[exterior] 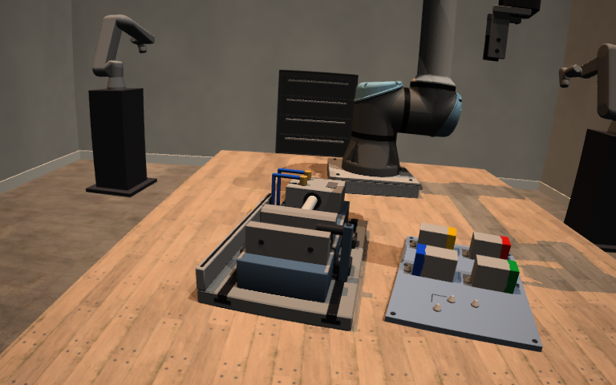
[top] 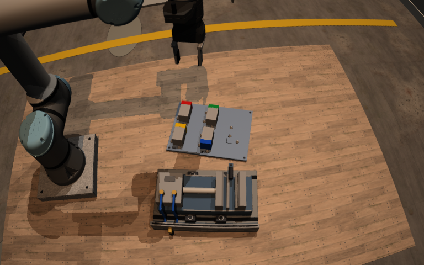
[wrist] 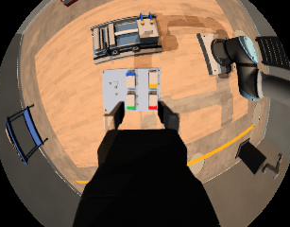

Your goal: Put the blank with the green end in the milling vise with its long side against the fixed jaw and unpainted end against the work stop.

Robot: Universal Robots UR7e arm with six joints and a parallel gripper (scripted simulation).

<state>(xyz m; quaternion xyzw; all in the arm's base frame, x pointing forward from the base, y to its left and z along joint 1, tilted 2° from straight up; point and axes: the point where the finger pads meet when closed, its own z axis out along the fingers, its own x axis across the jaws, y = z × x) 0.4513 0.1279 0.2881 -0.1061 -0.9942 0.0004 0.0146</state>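
Right now the green-ended blank is 5 cm ahead of my hand, 4 cm to the left of it and 31 cm below it. Also, from my hand: yellow-ended blank (6 cm behind, 3 cm to the right, 31 cm below); then red-ended blank (4 cm behind, 6 cm to the left, 31 cm below); then blue-ended blank (3 cm ahead, 4 cm to the right, 31 cm below).
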